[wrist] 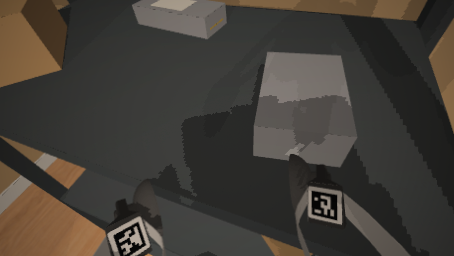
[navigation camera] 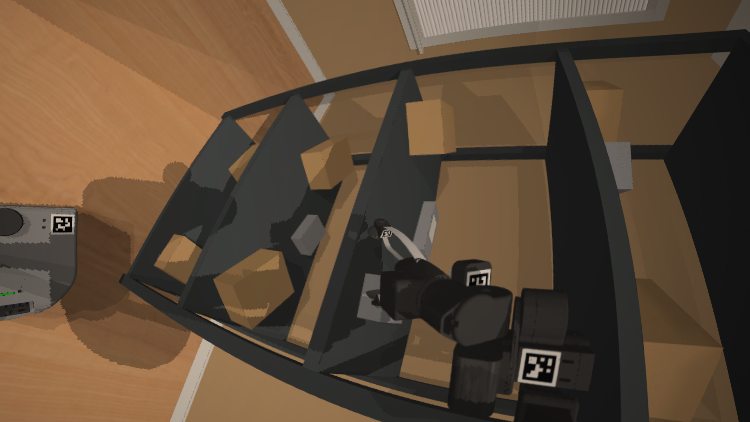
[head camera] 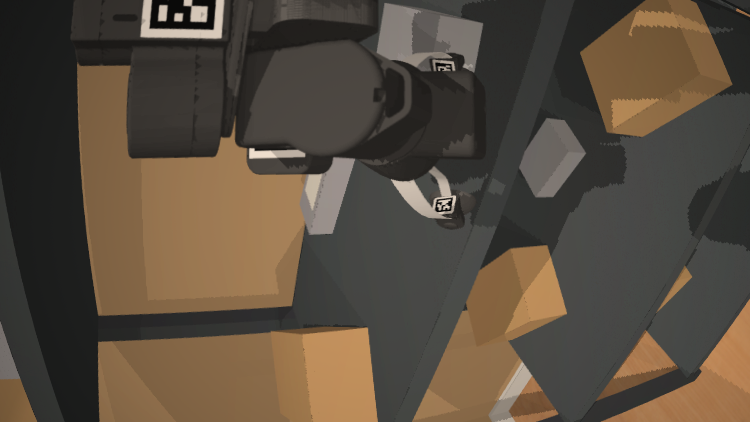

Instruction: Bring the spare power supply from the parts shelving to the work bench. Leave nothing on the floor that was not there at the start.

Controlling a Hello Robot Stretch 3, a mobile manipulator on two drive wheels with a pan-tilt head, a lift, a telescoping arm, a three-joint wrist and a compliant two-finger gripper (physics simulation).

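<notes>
The parts shelving [head camera: 356, 262] [navigation camera: 341, 283] [wrist: 125, 90] holds two grey boxes on the shelf at my gripper. A plain grey box [head camera: 395, 31] [navigation camera: 368, 312] [wrist: 302, 75] lies right of centre in the wrist view. A slimmer grey box [head camera: 327, 209] [navigation camera: 423, 225] [wrist: 172, 22] with a pale label and small yellow marking lies farther back left. I cannot tell which is the power supply. My gripper [head camera: 453, 133] [navigation camera: 376, 262] [wrist: 223, 185] is open, with nothing between its fingers. In the wrist view its right fingertip overlaps the plain box's near edge; contact is unclear. The work bench does not show.
Cardboard boxes [head camera: 513, 293] [navigation camera: 254, 288] [wrist: 30, 45] stand on several shelves. Another grey box [head camera: 550, 157] [navigation camera: 309, 234] lies one shelf down, and a further grey box [navigation camera: 622, 165] is one shelf up. My base [navigation camera: 36, 262] is at the navigation view's left edge.
</notes>
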